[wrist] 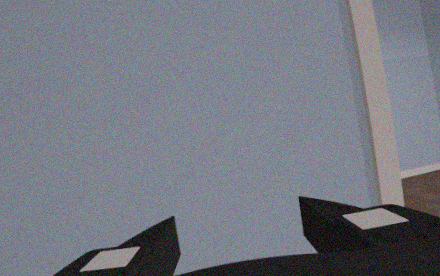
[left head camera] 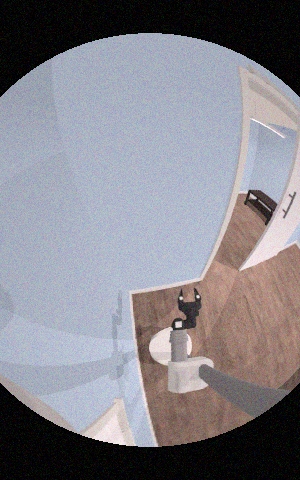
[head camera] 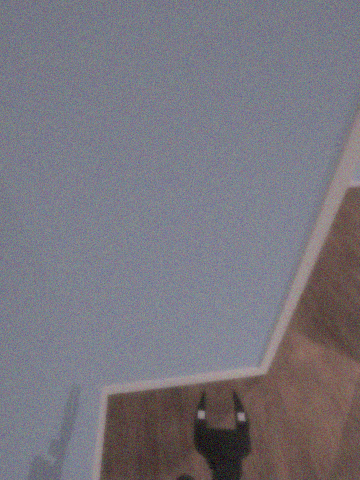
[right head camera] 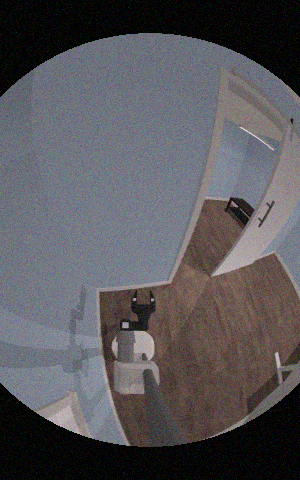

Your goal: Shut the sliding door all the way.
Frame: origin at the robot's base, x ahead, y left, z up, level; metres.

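Where they show: gripper, between the fingertips: (wrist: 239, 225) (left head camera: 187, 288) (head camera: 219, 390) (right head camera: 143, 289); robot's base, origin of its link: (left head camera: 169, 345) (right head camera: 133, 346).
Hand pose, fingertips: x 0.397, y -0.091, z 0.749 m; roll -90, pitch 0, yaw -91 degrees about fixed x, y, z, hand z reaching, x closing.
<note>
Each offset is from my fingertips to the top centre of the thing. "spot": to the spot under its first point.
The white sliding door {spot: 1.469 m right, 0.522 m ahead, 0.176 m down} (left head camera: 277, 237) (right head camera: 255, 245) stands partly open at the right of both side head views, with its dark bar handle {spot: 1.097 m right, 0.401 m ahead, 0.402 m up} (left head camera: 289, 205) (right head camera: 266, 214) on its face. An open gap shows between its near edge and the pale door frame (left head camera: 244, 125) (right head camera: 217, 130) (wrist: 378, 100). The door panel does not show in the head or wrist view. My black gripper (head camera: 219, 392) (left head camera: 189, 291) (right head camera: 144, 294) (wrist: 239, 225) is open with nothing between its fingers. It points at the blue wall, left of the doorway and apart from the door.
The blue wall (head camera: 175, 200) (left head camera: 150, 175) (right head camera: 120, 175) (wrist: 200, 100) fills much of the views. Its white baseboard {spot: 0.105 m left, 0.321 m ahead, 0.715 m down} (head camera: 185, 380) turns a corner near the gripper. A dark low bench (left head camera: 261, 204) (right head camera: 241, 210) stands beyond the doorway. A white table leg (right head camera: 278, 360) shows at the lower right.
</note>
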